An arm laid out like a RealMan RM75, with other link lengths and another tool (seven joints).
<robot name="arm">
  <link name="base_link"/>
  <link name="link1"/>
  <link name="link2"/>
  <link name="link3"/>
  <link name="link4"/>
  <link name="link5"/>
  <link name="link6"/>
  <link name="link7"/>
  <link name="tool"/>
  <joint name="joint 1" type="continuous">
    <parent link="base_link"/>
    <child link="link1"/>
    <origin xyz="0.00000 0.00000 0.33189" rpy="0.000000 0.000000 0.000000"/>
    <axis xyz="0 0 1"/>
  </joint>
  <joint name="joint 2" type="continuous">
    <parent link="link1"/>
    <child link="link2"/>
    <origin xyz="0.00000 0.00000 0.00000" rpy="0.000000 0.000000 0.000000"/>
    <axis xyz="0 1 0"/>
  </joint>
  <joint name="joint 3" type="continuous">
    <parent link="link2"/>
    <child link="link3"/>
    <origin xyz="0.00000 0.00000 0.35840" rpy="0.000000 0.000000 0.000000"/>
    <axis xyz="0 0 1"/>
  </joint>
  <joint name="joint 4" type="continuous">
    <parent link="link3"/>
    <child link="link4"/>
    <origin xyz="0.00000 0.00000 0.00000" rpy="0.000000 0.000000 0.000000"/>
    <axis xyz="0 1 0"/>
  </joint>
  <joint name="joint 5" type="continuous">
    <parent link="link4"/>
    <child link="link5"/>
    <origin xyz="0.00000 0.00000 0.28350" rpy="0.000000 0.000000 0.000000"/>
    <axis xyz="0 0 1"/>
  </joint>
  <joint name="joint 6" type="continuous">
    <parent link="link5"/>
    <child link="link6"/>
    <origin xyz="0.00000 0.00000 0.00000" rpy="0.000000 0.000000 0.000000"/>
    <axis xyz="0 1 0"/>
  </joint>
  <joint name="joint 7" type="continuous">
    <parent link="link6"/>
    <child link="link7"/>
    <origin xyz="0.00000 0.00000 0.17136" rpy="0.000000 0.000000 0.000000"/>
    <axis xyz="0 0 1"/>
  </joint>
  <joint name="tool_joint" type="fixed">
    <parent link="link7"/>
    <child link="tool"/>
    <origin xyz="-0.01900 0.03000 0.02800" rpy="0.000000 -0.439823 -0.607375"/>
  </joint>
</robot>
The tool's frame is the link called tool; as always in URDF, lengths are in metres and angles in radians. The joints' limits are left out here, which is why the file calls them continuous.
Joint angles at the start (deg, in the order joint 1, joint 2, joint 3, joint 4, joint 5, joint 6, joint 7):
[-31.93 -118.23 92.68 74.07 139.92 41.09 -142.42]
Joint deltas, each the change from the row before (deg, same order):
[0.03 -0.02 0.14 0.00 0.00 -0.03 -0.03]
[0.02 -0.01 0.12 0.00 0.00 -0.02 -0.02]
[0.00 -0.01 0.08 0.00 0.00 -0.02 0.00]
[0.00 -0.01 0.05 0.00 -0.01 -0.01 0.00]
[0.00 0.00 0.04 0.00 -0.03 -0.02 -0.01]
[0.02 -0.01 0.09 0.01 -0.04 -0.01 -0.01]
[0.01 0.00 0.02 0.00 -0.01 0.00 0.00]
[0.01 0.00 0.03 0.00 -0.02 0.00 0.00]
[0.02 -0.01 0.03 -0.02 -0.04 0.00 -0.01]
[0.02 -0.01 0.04 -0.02 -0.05 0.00 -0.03]
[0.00 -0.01 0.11 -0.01 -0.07 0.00 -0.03]
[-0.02 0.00 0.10 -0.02 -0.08 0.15 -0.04]
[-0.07 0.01 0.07 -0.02 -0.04 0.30 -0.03]
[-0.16 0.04 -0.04 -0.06 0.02 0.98 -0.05]
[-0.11 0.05 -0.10 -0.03 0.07 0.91 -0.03]
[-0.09 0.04 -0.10 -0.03 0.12 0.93 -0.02]
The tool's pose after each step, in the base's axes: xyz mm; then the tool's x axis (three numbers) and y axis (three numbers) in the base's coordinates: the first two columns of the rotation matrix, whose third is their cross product. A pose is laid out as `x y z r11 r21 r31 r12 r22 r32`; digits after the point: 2 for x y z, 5 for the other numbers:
-191.47 542.78 -54.52 0.50083 0.84441 0.19010 0.82056 -0.39332 -0.41471
-191.39 542.31 -55.23 0.50136 0.84440 0.18873 0.82016 -0.39431 -0.41456
-191.19 542.05 -55.72 0.50211 0.84416 0.18783 0.81969 -0.39531 -0.41453
-191.02 541.86 -56.07 0.50249 0.84406 0.18727 0.81950 -0.39595 -0.41430
-190.85 541.74 -56.29 0.50262 0.84401 0.18714 0.81957 -0.39632 -0.41381
-190.68 541.31 -56.85 0.50288 0.84406 0.18622 0.81955 -0.39714 -0.41306
-190.72 541.20 -56.97 0.50284 0.84414 0.18595 0.81957 -0.39724 -0.41293
-190.73 541.04 -57.16 0.50284 0.84423 0.18557 0.81959 -0.39746 -0.41266
-190.85 540.79 -57.49 0.50217 0.84471 0.18515 0.82009 -0.39726 -0.41187
-190.93 540.49 -57.89 0.50128 0.84533 0.18474 0.82080 -0.39697 -0.41074
-190.61 539.99 -58.67 0.50128 0.84562 0.18343 0.82102 -0.39790 -0.40938
-190.49 539.23 -59.58 0.50054 0.84681 0.17992 0.82134 -0.39883 -0.40785
-190.37 538.42 -60.43 0.49999 0.84831 0.17430 0.82103 -0.40027 -0.40706
-191.38 536.67 -61.51 0.49635 0.85340 0.15922 0.82054 -0.40130 -0.40703
-192.78 535.22 -61.92 0.49256 0.85793 0.14610 0.82004 -0.40132 -0.40802
-194.48 533.65 -62.34 0.48858 0.86241 0.13242 0.81924 -0.40122 -0.40971

